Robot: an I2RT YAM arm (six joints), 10 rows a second.
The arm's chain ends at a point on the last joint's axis. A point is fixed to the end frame.
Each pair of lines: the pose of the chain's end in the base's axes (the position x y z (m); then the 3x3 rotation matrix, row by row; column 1 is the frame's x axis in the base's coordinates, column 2 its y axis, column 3 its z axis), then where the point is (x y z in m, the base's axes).
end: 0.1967, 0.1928, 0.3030; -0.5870, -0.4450, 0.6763; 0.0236, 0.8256, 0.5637; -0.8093, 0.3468, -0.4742
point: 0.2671 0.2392 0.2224
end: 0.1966, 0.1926, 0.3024; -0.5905, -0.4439, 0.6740; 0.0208, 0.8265, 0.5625; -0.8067, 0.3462, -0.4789
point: 0.2666 0.2388 0.2213
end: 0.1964, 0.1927, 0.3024; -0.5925, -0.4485, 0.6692; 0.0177, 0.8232, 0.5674; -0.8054, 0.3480, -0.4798
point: 0.2660 0.2394 0.2212
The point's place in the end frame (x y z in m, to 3 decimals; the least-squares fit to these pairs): 0.025 -0.021 0.112
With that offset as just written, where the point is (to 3 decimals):
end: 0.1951, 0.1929, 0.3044; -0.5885, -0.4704, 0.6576; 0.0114, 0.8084, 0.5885; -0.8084, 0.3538, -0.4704
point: 0.264 0.242 0.224
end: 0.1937, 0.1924, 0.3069; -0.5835, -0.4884, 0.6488; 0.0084, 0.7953, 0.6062; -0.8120, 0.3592, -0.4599
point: 0.262 0.244 0.228
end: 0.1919, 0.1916, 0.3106; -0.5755, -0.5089, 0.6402; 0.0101, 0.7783, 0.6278; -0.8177, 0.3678, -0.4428
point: 0.260 0.246 0.233
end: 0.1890, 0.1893, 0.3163; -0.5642, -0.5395, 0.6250; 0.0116, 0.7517, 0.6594; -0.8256, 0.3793, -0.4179
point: 0.256 0.248 0.241
